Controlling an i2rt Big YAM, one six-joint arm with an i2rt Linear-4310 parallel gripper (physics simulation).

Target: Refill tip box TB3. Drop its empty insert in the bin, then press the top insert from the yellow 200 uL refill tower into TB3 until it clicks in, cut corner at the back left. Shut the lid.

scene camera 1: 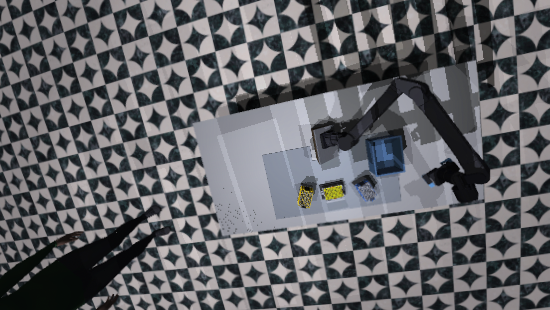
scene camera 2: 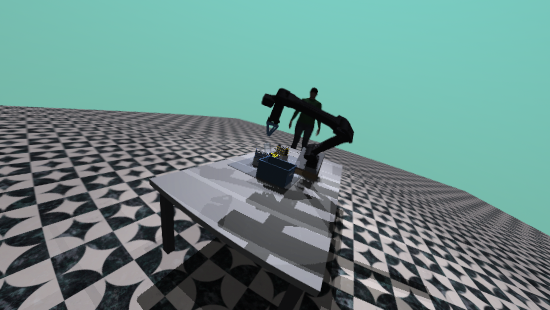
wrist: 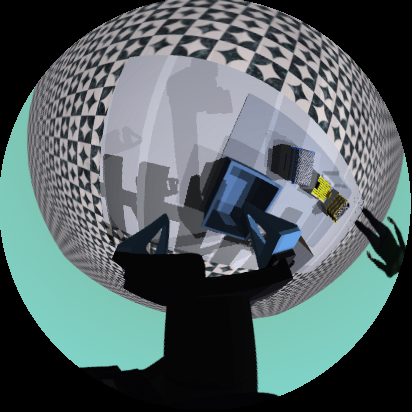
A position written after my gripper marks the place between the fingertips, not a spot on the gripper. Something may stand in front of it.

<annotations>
My gripper (wrist: 204, 211) is open and holds nothing. A blue-grey tip box (wrist: 298, 166) rests on a mat (scene camera 1: 286, 170).
</annotations>
